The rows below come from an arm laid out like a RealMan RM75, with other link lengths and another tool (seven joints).
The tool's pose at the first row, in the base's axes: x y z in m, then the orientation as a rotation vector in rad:
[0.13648, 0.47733, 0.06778, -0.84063, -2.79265, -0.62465]
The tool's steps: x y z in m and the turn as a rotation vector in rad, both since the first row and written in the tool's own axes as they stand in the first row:
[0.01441, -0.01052, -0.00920, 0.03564, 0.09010, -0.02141]
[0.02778, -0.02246, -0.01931, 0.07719, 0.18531, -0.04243]
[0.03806, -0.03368, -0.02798, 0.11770, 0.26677, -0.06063]
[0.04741, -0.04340, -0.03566, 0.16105, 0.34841, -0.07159]
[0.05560, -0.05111, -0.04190, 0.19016, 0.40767, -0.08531]
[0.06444, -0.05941, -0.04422, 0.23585, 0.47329, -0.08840]
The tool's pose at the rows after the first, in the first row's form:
[0.11895, 0.47247, 0.07626, -0.75740, -2.72681, -0.59876]
[0.10151, 0.46563, 0.08479, -0.67372, -2.65436, -0.56596]
[0.08699, 0.45845, 0.09145, -0.60318, -2.59093, -0.53160]
[0.07406, 0.45237, 0.09750, -0.54307, -2.52233, -0.49323]
[0.06316, 0.44786, 0.10263, -0.49377, -2.47437, -0.46966]
[0.05127, 0.44493, 0.10420, -0.45266, -2.41479, -0.42539]

